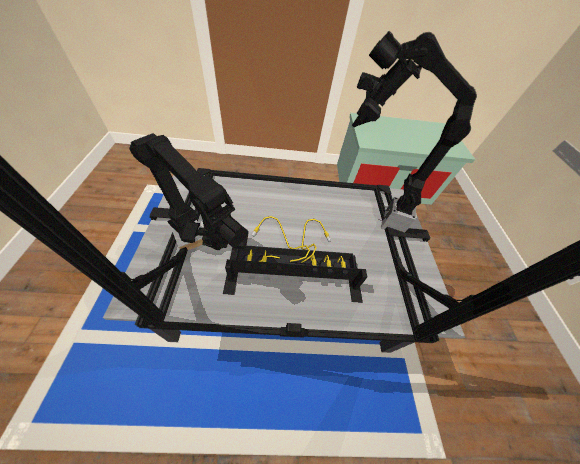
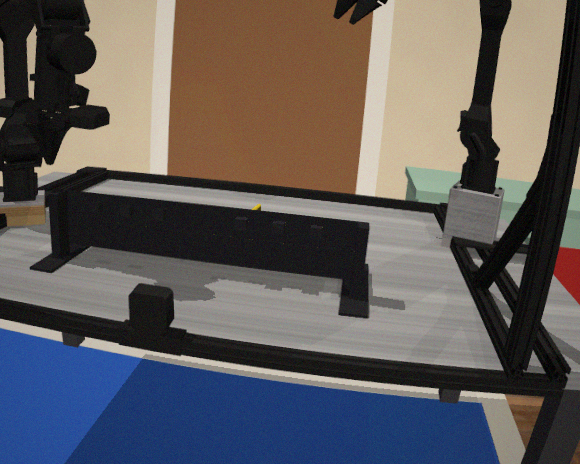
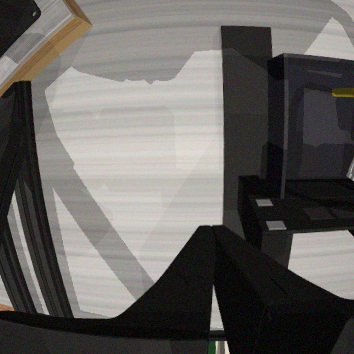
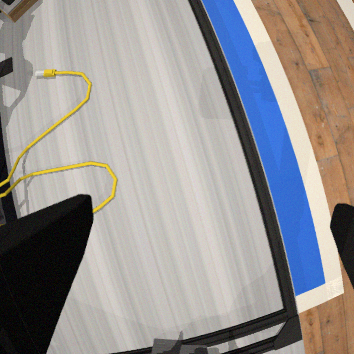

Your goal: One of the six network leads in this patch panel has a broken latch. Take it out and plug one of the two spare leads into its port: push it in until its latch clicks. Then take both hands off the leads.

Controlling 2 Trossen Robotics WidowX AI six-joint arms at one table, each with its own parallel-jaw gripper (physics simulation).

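Frame: origin at the left arm's base, x ahead, y left, z up, level; centimetres.
Seen in the pictures: left gripper, fingertip midpoint: (image 1: 218,249) (image 2: 50,164) (image 3: 209,236); right gripper, fingertip midpoint: (image 1: 355,120) (image 2: 343,21) (image 4: 219,212); left arm's base, origin of the base link: (image 2: 19,197); right arm's base, origin of the base link: (image 1: 404,207) (image 2: 478,188).
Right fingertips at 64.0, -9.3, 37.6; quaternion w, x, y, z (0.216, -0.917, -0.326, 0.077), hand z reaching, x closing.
Offsets run from my right fingertips to a thing's top centre, as dx, dy, dz. "*": to the spot under its first point.
The black patch panel {-34.6, -24.2, -31.1} (image 1: 295,270) (image 2: 215,240) (image 3: 320,67) stands on the table. Two yellow leads {-49.4, -15.9, -32.5} (image 1: 249,256) {-44.9, -18.8, -32.5} (image 1: 263,257) stand at its left and three {* -29.2, -27.3, -32.5} (image 1: 314,261) {* -24.7, -29.3, -33.0} (image 1: 327,261) {* -20.3, -32.4, -32.6} (image 1: 342,262) at its right. Between them a short yellow cable {* -39.4, -15.2, -39.0} (image 1: 272,257) shows, with no upright plug; its end is unclear. Two spare leads {* -29.6, +4.5, -41.7} (image 1: 270,217) (image 4: 55,73), {* -12.7, -5.4, -41.5} (image 1: 313,219) (image 4: 91,163) arch behind the panel. My left gripper (image 2: 49,161) (image 3: 209,236) is shut and empty beyond the panel's left end. My right gripper (image 1: 355,124) (image 2: 345,20) (image 4: 219,212) is open, high above the table.
A wooden-edged block (image 2: 25,216) (image 3: 75,25) lies at the left arm's base. A black frame {* -9.1, +21.2, -40.1} (image 1: 290,179) (image 2: 280,195) edges the table, with a small black block {* -46.8, -42.3, -36.6} (image 1: 293,328) (image 2: 151,306) at the front. A green cabinet (image 1: 407,137) stands behind at the right.
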